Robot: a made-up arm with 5 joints.
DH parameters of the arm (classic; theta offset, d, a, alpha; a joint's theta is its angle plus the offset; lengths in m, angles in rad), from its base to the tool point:
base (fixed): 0 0 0.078 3.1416
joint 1: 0 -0.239 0.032 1.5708
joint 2: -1.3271 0 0.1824 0
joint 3: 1.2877 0 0.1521 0
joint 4: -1.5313 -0.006 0 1.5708
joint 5: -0.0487 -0.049 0 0
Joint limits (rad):
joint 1: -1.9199..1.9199
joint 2: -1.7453..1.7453
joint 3: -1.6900..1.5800
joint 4: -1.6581..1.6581
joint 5: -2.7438..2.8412
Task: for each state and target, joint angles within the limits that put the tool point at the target. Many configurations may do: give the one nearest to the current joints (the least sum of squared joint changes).
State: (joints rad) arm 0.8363 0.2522 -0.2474 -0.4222 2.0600
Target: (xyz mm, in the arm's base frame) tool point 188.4 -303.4 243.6
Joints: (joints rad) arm 1.2032 0.5668 0.1944 -0.3275 2.0600
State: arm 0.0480 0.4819 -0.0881 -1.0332 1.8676
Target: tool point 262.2 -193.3 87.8
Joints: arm 0.7870 1.1726 0.3428 -0.9111 1.8676
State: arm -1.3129 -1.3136 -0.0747 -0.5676 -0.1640
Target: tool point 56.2 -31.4 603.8
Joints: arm -0.8062 -0.6674 -0.7486 -0.4078 -0.1640
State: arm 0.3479 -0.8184 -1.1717 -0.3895 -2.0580
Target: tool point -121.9 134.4 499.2
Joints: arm 0.6168 -0.9535 -1.3570 -0.5494 -2.0580
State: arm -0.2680 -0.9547 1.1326 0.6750 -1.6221
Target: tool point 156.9 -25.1 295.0
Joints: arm 0.2354 -0.9840 1.2705 0.7218 -1.6221
